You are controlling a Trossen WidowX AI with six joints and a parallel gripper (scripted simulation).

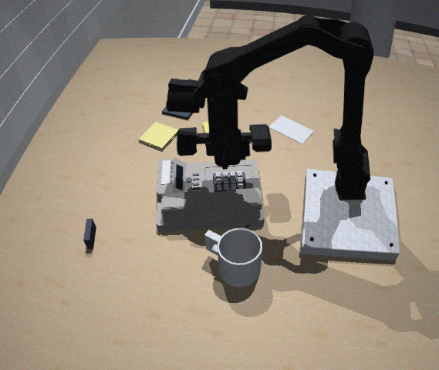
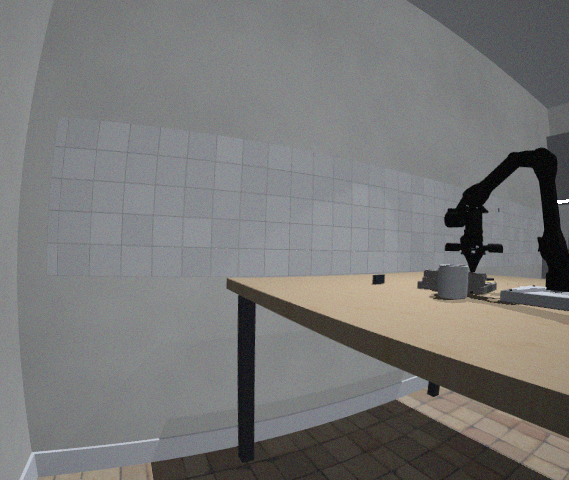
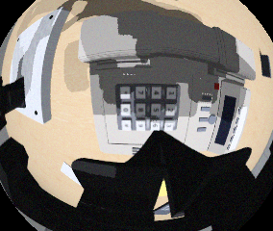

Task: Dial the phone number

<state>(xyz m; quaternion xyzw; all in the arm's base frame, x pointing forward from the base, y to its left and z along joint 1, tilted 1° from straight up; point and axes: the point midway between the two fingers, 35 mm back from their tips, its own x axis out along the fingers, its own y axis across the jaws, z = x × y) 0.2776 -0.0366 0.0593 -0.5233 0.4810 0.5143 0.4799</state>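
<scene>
Right now the handset is 2 cm ahead of my hand, 9 cm to the left of it and 4 cm below it. The rest, counted from my hand: grey mug (3 cm behind, 22 cm to the left, 5 cm below); yellow note (2 cm ahead, 17 cm to the right, 8 cm below); white card (16 cm behind, 18 cm to the right, 8 cm below).
</scene>
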